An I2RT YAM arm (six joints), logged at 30 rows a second.
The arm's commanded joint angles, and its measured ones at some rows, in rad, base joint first. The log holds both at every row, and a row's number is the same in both.
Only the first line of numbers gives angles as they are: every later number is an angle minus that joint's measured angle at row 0.
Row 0, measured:
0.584 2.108 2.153 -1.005 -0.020 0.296
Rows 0 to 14, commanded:
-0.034 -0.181 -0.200 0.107 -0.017 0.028
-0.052 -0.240 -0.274 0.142 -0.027 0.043
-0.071 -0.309 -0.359 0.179 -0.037 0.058
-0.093 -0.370 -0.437 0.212 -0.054 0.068
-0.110 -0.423 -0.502 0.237 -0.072 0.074
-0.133 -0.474 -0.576 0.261 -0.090 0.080
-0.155 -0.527 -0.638 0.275 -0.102 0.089
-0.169 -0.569 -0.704 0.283 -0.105 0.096
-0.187 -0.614 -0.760 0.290 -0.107 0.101
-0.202 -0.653 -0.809 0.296 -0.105 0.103
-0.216 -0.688 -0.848 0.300 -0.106 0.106
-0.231 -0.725 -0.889 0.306 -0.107 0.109
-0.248 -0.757 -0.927 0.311 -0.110 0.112
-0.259 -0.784 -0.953 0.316 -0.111 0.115
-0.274 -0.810 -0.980 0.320 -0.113 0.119
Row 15, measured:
-0.253 -0.765 -0.931 0.267 -0.097 0.101
